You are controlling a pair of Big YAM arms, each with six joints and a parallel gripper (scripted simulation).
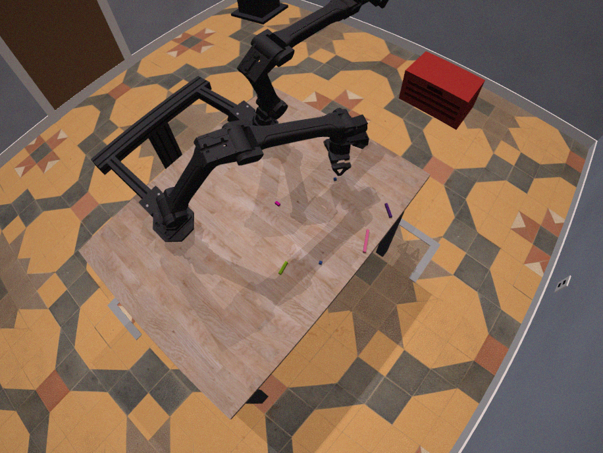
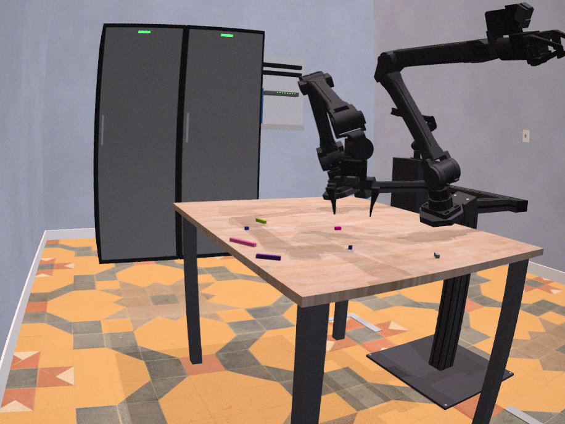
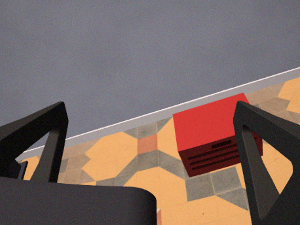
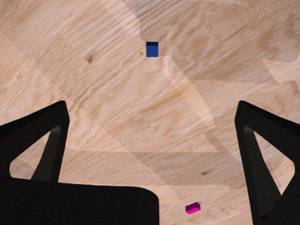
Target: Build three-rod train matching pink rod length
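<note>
Now: the grey rod 19 cm to the left of my right hand, 16 cm behind it and 10 cm below it. From my right hand the other things lie so: lime rod 42 cm to the right, 10 cm below, 4 cm ahead.
</note>
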